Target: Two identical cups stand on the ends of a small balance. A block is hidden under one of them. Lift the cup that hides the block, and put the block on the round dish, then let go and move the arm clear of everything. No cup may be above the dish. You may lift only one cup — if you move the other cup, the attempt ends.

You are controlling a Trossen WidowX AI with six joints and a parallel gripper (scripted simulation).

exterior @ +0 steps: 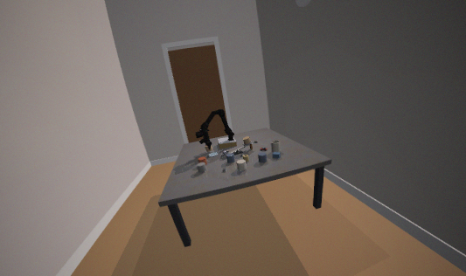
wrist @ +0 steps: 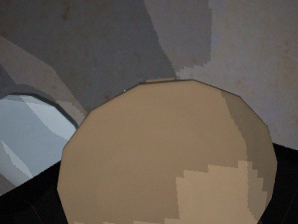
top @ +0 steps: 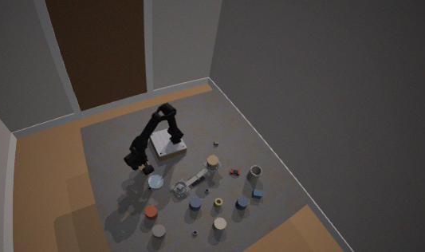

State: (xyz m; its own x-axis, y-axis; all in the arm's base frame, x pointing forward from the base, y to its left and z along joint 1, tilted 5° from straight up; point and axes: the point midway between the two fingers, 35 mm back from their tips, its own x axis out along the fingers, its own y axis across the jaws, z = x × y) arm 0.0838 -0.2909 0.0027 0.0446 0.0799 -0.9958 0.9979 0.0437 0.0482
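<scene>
The tan cup is 20 mm to the right of my gripper tip and 10 mm above it. Round my gripper tip: red-brown cylinder: 280 mm ahead, 120 mm to the right, 10 mm below; round pale blue dish: 100 mm ahead, 40 mm below, 20 mm to the left; grey block: 230 mm ahead, 130 mm to the left.
</scene>
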